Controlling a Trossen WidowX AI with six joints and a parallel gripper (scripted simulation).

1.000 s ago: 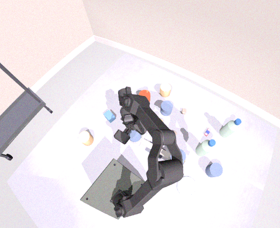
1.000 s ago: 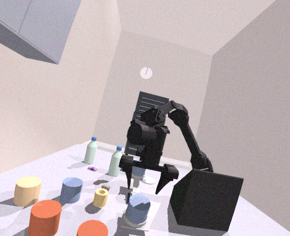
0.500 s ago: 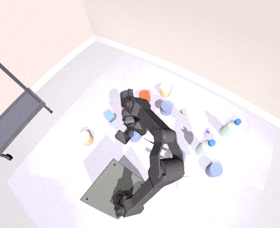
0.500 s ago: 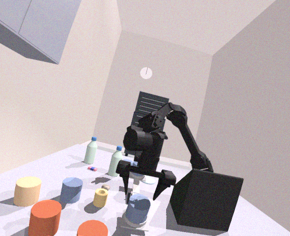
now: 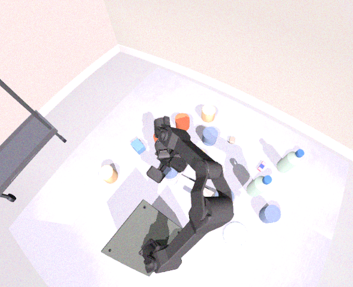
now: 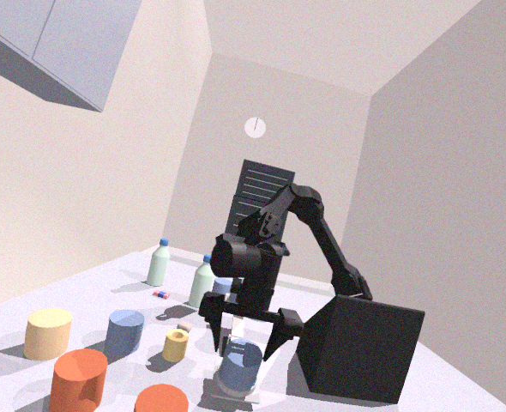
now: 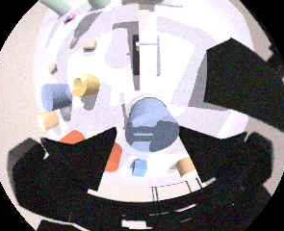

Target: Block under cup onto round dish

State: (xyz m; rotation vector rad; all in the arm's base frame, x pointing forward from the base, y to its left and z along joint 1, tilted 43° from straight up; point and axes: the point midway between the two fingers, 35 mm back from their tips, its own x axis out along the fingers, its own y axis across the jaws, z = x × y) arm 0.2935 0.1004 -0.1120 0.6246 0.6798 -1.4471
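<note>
The block is 4 cm below my gripper tip. From my gripper tip the other things lie so: small balance (14 cm to the right, 4 cm below); yellow ring (13 cm ahead, 7 cm to the right, 5 cm below); round dish (7 cm behind, 38 cm to the right, 8 cm below).
</note>
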